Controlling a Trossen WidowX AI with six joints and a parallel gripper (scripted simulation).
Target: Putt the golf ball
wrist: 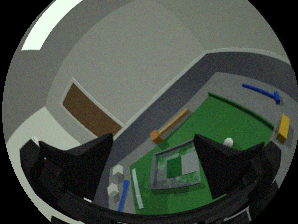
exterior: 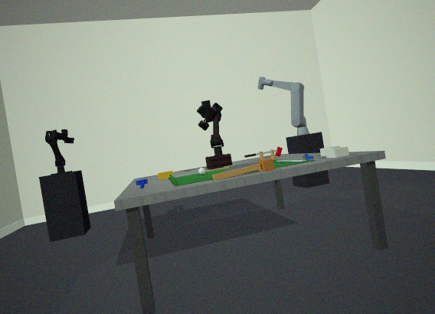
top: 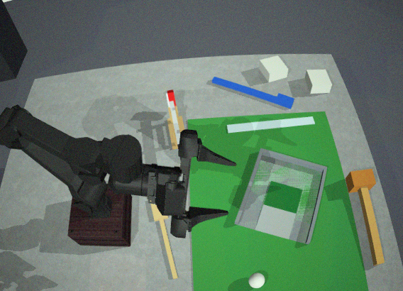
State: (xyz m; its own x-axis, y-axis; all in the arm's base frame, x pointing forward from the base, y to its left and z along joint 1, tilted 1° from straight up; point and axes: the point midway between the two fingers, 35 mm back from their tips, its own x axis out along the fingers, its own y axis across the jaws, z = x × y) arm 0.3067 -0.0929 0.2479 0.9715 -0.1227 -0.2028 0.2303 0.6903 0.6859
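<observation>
The tan paddle is 330 mm below my gripper tip, 180 mm behind it and 60 mm to the left of it. From my gripper tip the other things lie so: green mat: 340 mm below, 140 mm ahead, 50 mm to the left; then red putter: 360 mm to the left, 280 mm below, 120 mm behind; then white golf ball: 310 mm below, 130 mm to the right, 60 mm ahead.
</observation>
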